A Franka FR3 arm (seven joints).
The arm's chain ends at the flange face. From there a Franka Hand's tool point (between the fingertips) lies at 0.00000 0.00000 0.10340 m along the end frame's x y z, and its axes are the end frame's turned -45 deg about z.
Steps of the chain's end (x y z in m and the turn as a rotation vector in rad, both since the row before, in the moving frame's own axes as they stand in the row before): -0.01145, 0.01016, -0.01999, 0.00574, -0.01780, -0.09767; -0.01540, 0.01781, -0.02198, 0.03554, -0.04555, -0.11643; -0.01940, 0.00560, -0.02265, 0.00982, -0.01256, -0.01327
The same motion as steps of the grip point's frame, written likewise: -0.01624, -0.00259, -0.02001, 0.01665, -0.00853, -0.09767; -0.02456, -0.00417, -0.02215, 0.05734, -0.00708, -0.11643; -0.01789, -0.01139, -0.02266, 0.01583, -0.00194, -0.01327
